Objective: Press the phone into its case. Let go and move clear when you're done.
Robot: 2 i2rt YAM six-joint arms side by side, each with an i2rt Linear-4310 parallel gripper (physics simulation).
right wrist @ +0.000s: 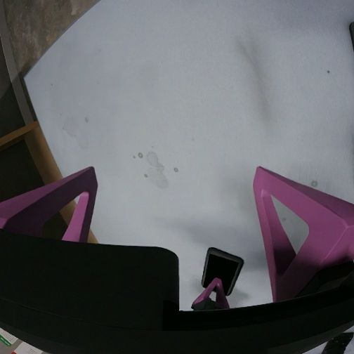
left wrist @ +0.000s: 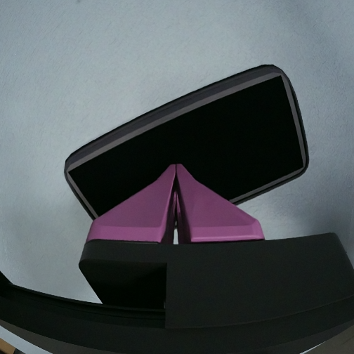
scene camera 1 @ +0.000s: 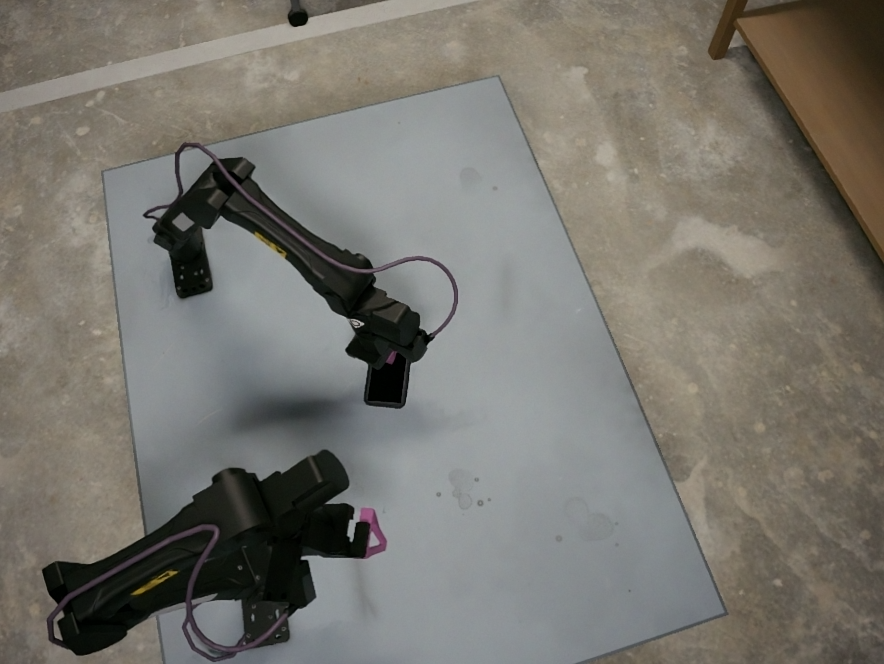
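Note:
The phone (scene camera 1: 387, 384) (left wrist: 210, 135) (right wrist: 221, 266), with a black screen facing up, lies within the dark rim of its case (scene camera 1: 385, 405) (left wrist: 130, 118) on the grey mat. The rim shows around the visible edges of the screen; whether the phone is fully seated I cannot tell. My left gripper (left wrist: 175, 173) is shut and empty, its pink fingertips together over the near part of the screen; whether they touch it is unclear. It hides part of the phone's near edge. My right gripper (scene camera 1: 373, 532) (right wrist: 174, 175) is open and empty, above the mat, apart from the phone.
The grey mat (scene camera 1: 500, 357) (right wrist: 150, 100) lies on a concrete floor (scene camera 1: 750, 428). Both arms' bases stand at the mat's left side in the scene view. A wooden table (scene camera 1: 821, 107) stands at the upper right. Purple cables loop over both arms.

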